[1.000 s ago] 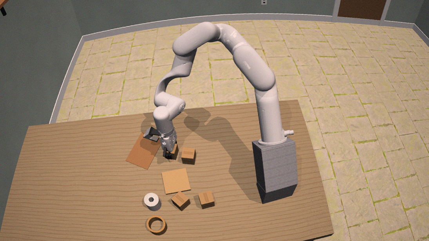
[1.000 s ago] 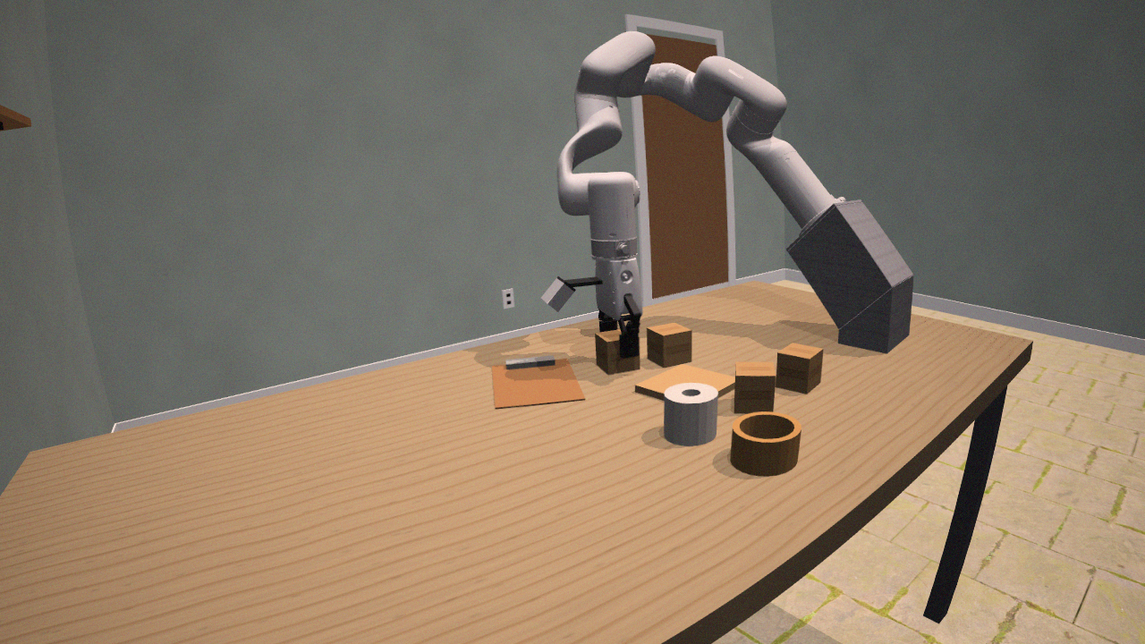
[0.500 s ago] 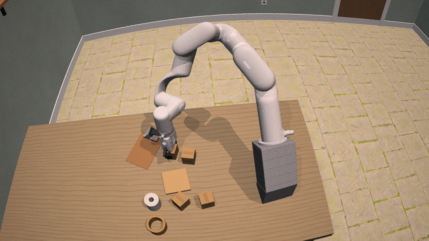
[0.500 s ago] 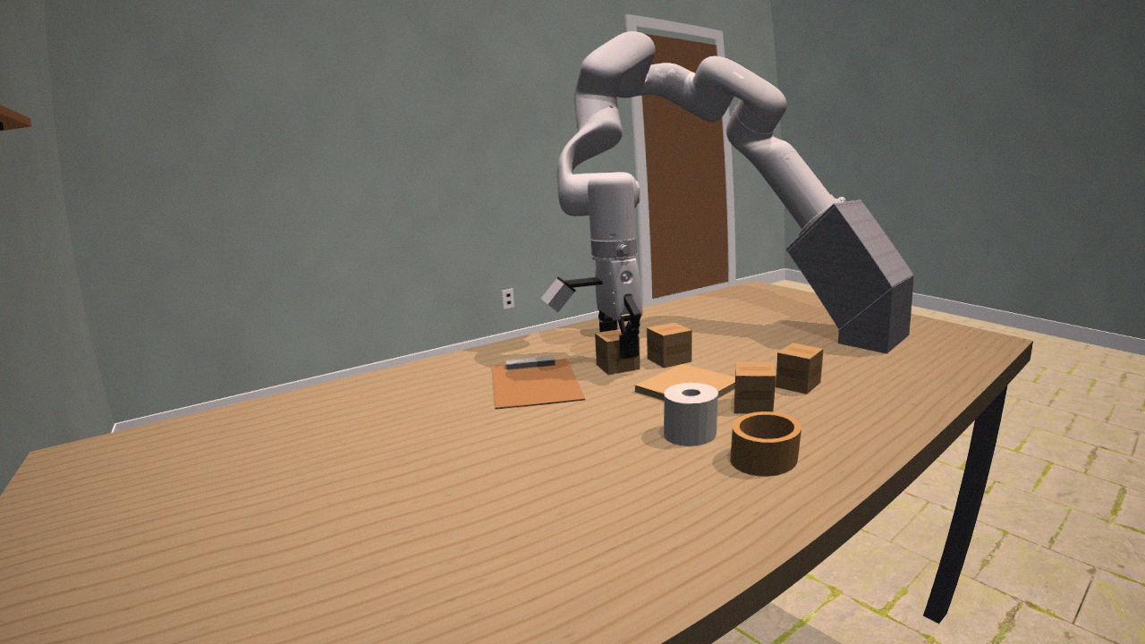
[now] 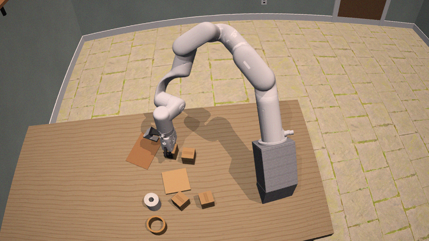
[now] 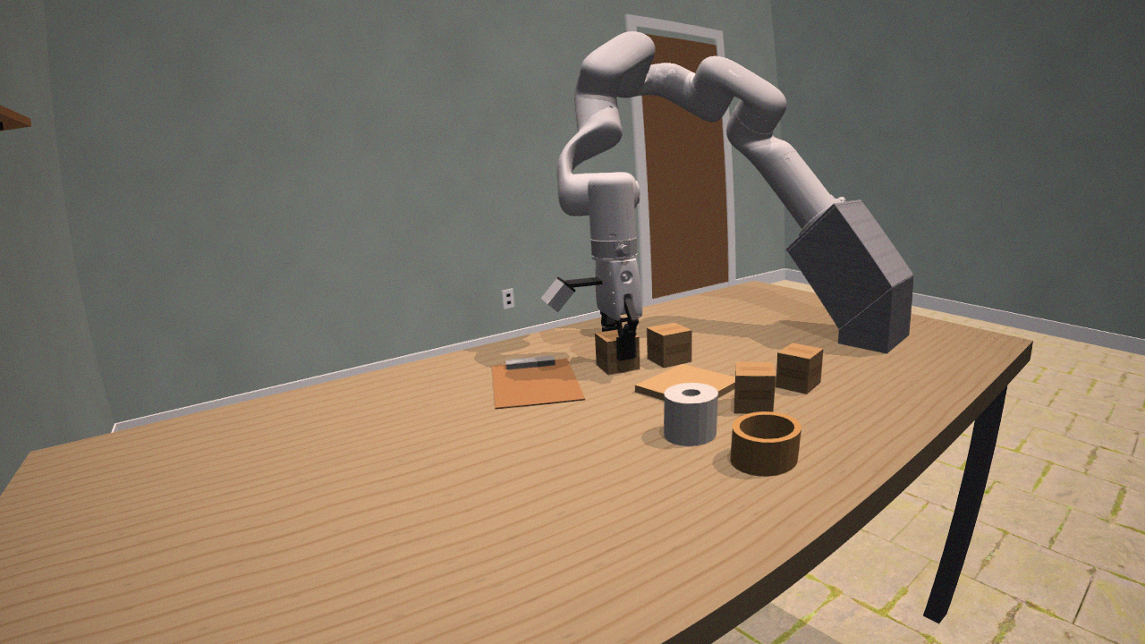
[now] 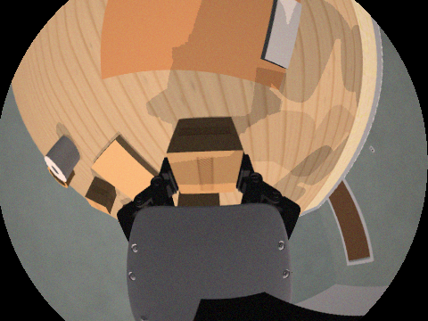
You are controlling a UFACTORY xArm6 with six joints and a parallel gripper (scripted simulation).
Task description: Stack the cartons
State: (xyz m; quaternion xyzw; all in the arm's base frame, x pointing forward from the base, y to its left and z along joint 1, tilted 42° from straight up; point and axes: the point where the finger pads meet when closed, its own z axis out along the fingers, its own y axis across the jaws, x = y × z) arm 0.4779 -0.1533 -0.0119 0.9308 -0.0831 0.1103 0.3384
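The square wooden board lies 20 mm behind my hand, 160 mm to the left of it and 40 mm below it. The rest, counted from my hand: white roll 80 mm ahead, 280 mm to the left, 10 mm below; brown ring 60 mm ahead, 400 mm to the left, 20 mm below.
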